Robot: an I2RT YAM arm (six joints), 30 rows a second.
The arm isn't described. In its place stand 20 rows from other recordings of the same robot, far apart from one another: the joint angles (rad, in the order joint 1, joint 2, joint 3, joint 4, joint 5, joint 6), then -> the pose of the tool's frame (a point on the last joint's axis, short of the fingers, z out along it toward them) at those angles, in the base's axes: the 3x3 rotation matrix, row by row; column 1 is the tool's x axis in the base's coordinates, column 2 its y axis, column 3 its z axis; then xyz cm.
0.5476 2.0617 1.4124 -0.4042 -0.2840 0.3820 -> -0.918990 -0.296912 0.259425; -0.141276 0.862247 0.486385; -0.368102 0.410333 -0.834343; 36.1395 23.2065 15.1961
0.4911 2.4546 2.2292 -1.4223 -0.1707 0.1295 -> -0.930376 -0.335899 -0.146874; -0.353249 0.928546 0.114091; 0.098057 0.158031 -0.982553; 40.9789 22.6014 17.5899
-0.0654 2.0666 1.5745 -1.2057 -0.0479 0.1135 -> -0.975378 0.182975 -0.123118; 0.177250 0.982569 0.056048; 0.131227 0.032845 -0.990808; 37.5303 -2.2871 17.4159
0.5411 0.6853 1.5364 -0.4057 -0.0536 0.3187 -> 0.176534 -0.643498 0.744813; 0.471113 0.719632 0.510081; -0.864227 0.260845 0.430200; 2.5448 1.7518 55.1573
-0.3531 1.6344 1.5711 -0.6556 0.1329 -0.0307 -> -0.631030 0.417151 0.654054; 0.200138 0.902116 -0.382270; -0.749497 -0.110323 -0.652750; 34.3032 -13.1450 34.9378
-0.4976 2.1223 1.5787 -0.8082 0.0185 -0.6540 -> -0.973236 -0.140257 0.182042; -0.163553 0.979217 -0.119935; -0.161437 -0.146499 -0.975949; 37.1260 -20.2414 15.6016
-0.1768 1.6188 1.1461 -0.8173 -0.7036 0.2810 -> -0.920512 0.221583 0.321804; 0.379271 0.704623 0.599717; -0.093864 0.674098 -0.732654; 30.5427 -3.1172 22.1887
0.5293 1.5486 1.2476 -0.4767 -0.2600 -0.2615 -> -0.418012 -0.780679 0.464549; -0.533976 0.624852 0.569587; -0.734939 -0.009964 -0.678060; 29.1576 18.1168 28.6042
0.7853 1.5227 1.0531 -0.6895 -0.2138 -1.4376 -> 0.658262 -0.742079 0.126528; -0.711505 -0.558416 0.426534; -0.245867 -0.370797 -0.895577; 20.4317 21.4958 22.0133
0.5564 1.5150 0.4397 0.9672 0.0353 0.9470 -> -0.457732 -0.216536 0.862319; 0.670564 0.552777 0.494754; -0.583802 0.804705 -0.107822; 24.1391 14.8653 17.8262
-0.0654 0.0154 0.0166 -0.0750 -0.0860 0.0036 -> -0.073648 -0.020100 0.997082; 0.008418 0.999749 0.020776; -0.997249 0.009923 -0.073461; 11.0092 -0.4146 16.9789
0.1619 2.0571 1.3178 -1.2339 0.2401 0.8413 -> -0.790482 0.511379 -0.337091; 0.604611 0.739477 -0.296008; 0.097899 -0.437797 -0.893728; 31.9477 4.3603 12.6252
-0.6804 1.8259 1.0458 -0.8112 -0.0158 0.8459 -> -0.044244 0.999003 -0.005995; 0.998697 0.044381 0.025178; 0.025419 -0.004874 -0.999665; 23.4118 -18.8753 12.9715
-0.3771 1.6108 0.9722 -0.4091 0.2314 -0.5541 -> -0.929536 -0.028423 0.367635; -0.182713 0.901519 -0.392276; -0.320280 -0.431806 -0.843187; 29.2016 -12.4436 18.5307
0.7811 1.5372 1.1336 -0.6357 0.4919 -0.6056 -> -0.246802 -0.718947 0.649772; -0.951259 0.307686 -0.020872; -0.184920 -0.623253 -0.759843; 23.4409 20.8726 24.5471
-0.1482 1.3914 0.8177 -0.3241 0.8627 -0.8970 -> -0.923559 -0.252252 0.288803; -0.376003 0.447972 -0.811137; 0.075235 -0.857724 -0.508576; 26.4819 -6.6877 21.4717
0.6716 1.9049 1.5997 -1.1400 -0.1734 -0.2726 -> -0.578410 -0.815675 -0.010765; -0.798526 0.563453 0.211840; -0.166727 0.131126 -0.977245; 28.7343 23.6245 23.8305
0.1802 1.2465 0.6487 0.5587 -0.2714 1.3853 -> -0.435814 -0.042654 0.899026; 0.883059 0.172837 0.436274; -0.173994 0.984026 -0.037659; 27.4121 5.9639 27.1210
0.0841 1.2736 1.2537 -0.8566 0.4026 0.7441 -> -0.446534 0.645604 0.619518; 0.587724 0.733700 -0.340977; -0.674677 0.211848 -0.707059; 25.7403 0.7701 33.9001
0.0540 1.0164 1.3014 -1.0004 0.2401 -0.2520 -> -0.665896 -0.040503 0.744944; -0.278536 0.939820 -0.197881; -0.692098 -0.339262 -0.637104; 18.1420 0.1328 39.3204
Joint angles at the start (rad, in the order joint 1, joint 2, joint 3, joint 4, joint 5, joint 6): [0.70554 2.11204 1.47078 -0.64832 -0.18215 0.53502]
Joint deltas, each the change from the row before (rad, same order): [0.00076 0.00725 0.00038 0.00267 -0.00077 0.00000]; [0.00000 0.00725 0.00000 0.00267 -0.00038 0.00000]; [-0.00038 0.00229 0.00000 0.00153 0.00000 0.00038]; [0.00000 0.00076 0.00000 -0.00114 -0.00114 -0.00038]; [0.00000 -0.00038 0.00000 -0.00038 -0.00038 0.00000]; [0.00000 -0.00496 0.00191 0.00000 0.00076 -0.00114]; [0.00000 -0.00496 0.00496 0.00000 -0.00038 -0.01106]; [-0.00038 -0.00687 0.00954 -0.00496 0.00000 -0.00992]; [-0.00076 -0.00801 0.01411 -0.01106 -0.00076 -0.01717]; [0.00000 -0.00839 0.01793 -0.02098 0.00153 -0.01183]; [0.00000 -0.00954 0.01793 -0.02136 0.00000 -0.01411]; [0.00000 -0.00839 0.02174 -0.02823 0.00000 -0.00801]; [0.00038 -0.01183 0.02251 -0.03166 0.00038 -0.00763]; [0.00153 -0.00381 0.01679 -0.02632 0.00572 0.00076]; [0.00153 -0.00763 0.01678 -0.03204 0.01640 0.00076]
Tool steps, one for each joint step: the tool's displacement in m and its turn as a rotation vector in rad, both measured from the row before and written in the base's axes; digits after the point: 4 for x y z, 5 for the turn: [0.0002 0.0006 -0.0027 -0.00216 0.00368 0.00097]; [0.0003 0.0003 -0.0028 -0.00269 0.00372 0.00010]; [0.0003 0.0000 -0.0009 -0.00046 0.00070 -0.00074]; [-0.0001 0.0000 -0.0003 -0.00043 0.00204 0.00066]; [0.0000 0.0000 0.0001 0.00028 0.00024 0.00010]; [0.0003 0.0002 0.0025 0.00381 -0.00606 0.00087]; [0.0007 0.0006 0.0033 0.00573 -0.01081 0.01055]; [0.0010 0.0007 0.0051 0.00647 -0.01192 0.00896]; [0.0012 0.0007 0.0066 0.00592 -0.01362 0.01557]; [0.0007 0.0006 0.0075 0.00104 -0.00897 0.01060]; [0.0005 0.0004 0.0080 0.00233 -0.00942 0.01318]; [0.0004 0.0003 0.0084 0.00028 -0.00417 0.00747]; [-0.0003 0.0000 0.0100 0.00055 -0.00488 0.00737]; [-0.0005 0.0002 0.0053 -0.00775 0.00109 -0.00099]; [-0.0010 -0.0008 0.0066 -0.01671 -0.00408 -0.00427]
